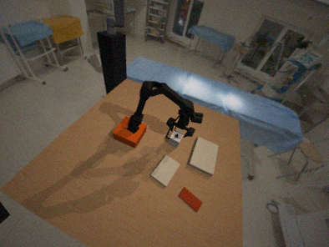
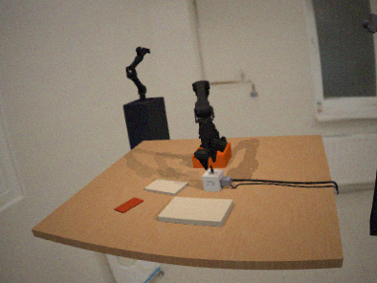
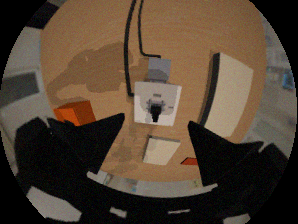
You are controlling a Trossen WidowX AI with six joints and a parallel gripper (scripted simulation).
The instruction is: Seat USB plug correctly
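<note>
Now: the dark USB plug 2 cm below my gripper tip. Also, from my gripper tip: flat red card (27 cm ahead, 30 cm to the right, 11 cm below).
</note>
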